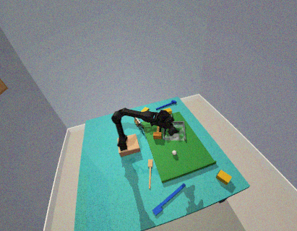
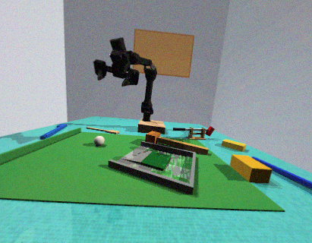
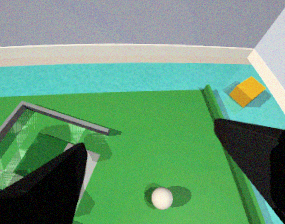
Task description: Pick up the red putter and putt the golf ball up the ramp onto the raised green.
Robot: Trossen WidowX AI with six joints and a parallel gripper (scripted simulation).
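My gripper tip is 49 cm to the right of the red putter, 22 cm above it and 21 cm past it. Round my gripper tip: white golf ball: 25 cm below, 5 cm to the right, 4 cm behind.
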